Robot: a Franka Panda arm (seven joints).
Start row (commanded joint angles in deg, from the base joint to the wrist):
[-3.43, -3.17, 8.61, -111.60, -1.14, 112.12, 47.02]
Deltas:
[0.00, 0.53, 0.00, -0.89, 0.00, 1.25, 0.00]
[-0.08, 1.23, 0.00, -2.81, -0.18, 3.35, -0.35]
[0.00, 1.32, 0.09, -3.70, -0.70, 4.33, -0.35]
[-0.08, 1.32, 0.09, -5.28, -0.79, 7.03, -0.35]
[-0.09, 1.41, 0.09, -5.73, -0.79, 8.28, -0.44]
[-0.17, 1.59, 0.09, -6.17, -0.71, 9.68, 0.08]
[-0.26, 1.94, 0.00, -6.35, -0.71, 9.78, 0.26]
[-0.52, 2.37, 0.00, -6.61, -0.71, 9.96, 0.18]
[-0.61, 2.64, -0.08, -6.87, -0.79, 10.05, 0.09]
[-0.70, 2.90, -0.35, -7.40, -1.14, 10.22, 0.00]
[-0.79, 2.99, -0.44, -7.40, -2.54, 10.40, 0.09]
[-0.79, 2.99, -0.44, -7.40, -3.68, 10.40, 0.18]
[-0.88, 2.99, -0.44, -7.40, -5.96, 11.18, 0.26]
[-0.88, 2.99, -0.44, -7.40, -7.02, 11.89, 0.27]
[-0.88, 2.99, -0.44, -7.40, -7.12, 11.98, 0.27]
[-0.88, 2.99, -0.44, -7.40, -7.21, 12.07, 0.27]
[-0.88, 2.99, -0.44, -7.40, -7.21, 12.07, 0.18]
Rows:
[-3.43, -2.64, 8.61, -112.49, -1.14, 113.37, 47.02]
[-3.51, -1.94, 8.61, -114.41, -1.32, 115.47, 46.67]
[-3.43, -1.85, 8.70, -115.30, -1.84, 116.45, 46.67]
[-3.51, -1.85, 8.70, -116.88, -1.93, 119.15, 46.67]
[-3.52, -1.76, 8.70, -117.33, -1.93, 120.40, 46.58]
[-3.60, -1.58, 8.70, -117.77, -1.85, 121.80, 47.10]
[-3.69, -1.23, 8.61, -117.95, -1.85, 121.90, 47.28]
[-3.95, -0.80, 8.61, -118.21, -1.85, 122.08, 47.20]
[-4.04, -0.53, 8.53, -118.47, -1.93, 122.17, 47.11]
[-4.13, -0.27, 8.26, -119.00, -2.28, 122.34, 47.02]
[-4.22, -0.18, 8.17, -119.00, -3.68, 122.52, 47.11]
[-4.22, -0.18, 8.17, -119.00, -4.82, 122.52, 47.20]
[-4.31, -0.18, 8.17, -119.00, -7.10, 123.30, 47.28]
[-4.31, -0.18, 8.17, -119.00, -8.16, 124.01, 47.29]
[-4.31, -0.18, 8.17, -119.00, -8.26, 124.10, 47.29]
[-4.31, -0.18, 8.17, -119.00, -8.35, 124.19, 47.29]
[-4.31, -0.18, 8.17, -119.00, -8.35, 124.19, 47.20]

